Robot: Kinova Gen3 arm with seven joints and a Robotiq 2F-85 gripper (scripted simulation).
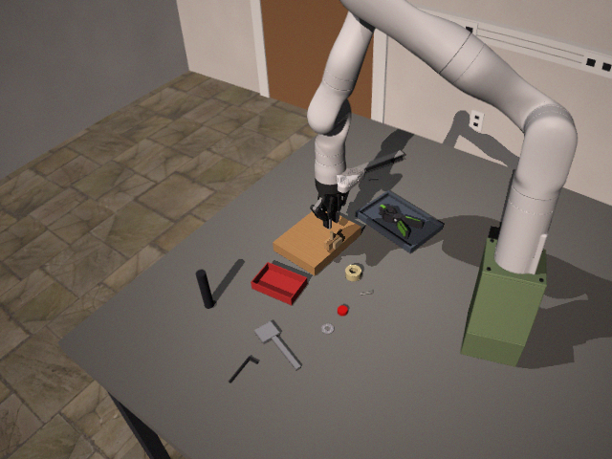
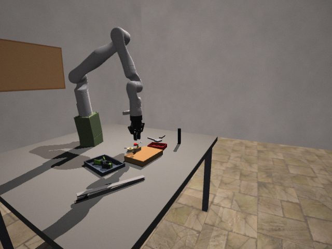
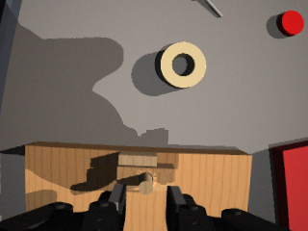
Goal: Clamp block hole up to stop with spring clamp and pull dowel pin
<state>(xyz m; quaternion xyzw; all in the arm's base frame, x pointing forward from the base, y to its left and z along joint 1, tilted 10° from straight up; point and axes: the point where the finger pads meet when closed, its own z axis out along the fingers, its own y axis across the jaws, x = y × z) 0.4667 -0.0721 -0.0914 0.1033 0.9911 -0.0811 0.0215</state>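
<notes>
The blue-grey tray lies 120 mm behind my hand, 200 mm to the right of it and 120 mm below it. Also, from my hand: wooden block (80 mm below); wooden bench board (50 mm ahead, 20 mm to the right, 100 mm below); wooden dowel pin (70 mm below).
</notes>
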